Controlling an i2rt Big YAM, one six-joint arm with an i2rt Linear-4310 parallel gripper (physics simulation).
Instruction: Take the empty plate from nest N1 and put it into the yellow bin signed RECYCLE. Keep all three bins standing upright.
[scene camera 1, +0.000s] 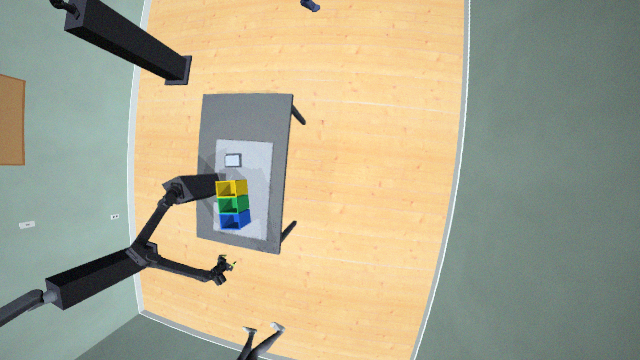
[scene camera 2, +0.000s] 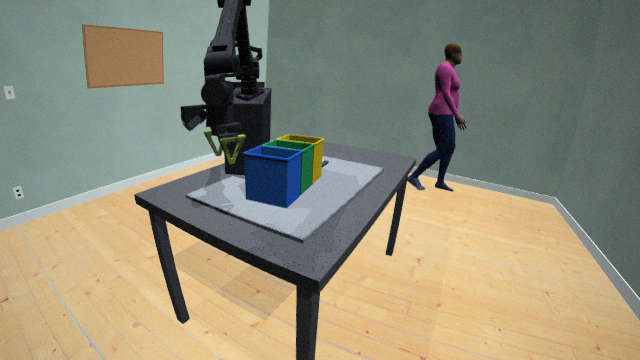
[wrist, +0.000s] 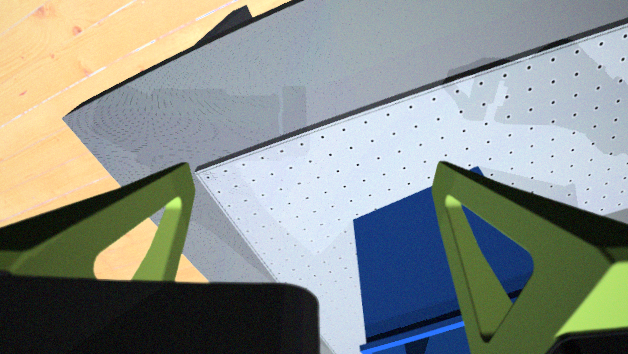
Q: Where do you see a blue bin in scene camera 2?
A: At 272, 175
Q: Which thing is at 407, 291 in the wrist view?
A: A blue bin.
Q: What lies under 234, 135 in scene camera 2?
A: My gripper.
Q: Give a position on a green bin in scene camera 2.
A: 307, 156
